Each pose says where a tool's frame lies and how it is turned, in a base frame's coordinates. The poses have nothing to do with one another.
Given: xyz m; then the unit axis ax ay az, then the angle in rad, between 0 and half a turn.
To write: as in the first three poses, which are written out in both.
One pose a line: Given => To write
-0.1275 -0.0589 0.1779 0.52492 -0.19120 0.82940 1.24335 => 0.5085 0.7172 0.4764 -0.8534 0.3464 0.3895 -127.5 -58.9 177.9
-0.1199 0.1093 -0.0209 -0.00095 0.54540 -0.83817 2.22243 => -0.6065 -0.6673 -0.4324 0.6656 -0.1286 -0.7351 -119.9 109.3 -20.9
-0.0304 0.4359 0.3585 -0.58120 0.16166 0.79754 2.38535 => -0.1439 0.3850 -0.9116 -0.7096 -0.6823 -0.1761 -30.4 435.9 358.5
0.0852 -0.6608 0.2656 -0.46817 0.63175 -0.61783 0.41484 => 0.9338 -0.2741 -0.2301 0.2239 0.9490 -0.2218 85.2 -660.8 265.6
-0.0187 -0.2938 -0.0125 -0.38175 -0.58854 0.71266 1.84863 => -0.0886 0.9716 0.2193 -0.3990 0.1671 -0.9016 -18.7 -293.8 -12.5
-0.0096 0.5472 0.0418 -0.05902 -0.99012 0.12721 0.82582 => 0.6791 0.1123 0.7254 -0.0747 0.9937 -0.0839 -9.6 547.2 41.8
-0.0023 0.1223 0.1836 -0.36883 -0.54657 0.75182 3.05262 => -0.7245 0.4692 -0.5049 0.3356 -0.3998 -0.8530 -2.3 122.3 183.6
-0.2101 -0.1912 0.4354 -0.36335 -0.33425 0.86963 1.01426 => 0.5905 0.7957 0.1347 -0.6811 0.5810 -0.4456 -210.1 -191.2 435.4
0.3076 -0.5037 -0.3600 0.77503 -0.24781 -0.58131 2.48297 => 0.2849 -0.6997 -0.6552 0.0118 -0.6809 0.7323 307.6 -503.7 -360.0
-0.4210 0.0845 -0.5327 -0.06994 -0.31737 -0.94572 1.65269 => -0.0765 -0.9185 0.3879 0.9666 0.0272 0.2550 -421.0 84.5 -532.7
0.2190 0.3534 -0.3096 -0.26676 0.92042 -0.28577 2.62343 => -0.7357 -0.6004 -0.3134 -0.3173 0.7144 -0.6237 219.0 353.4 -309.6
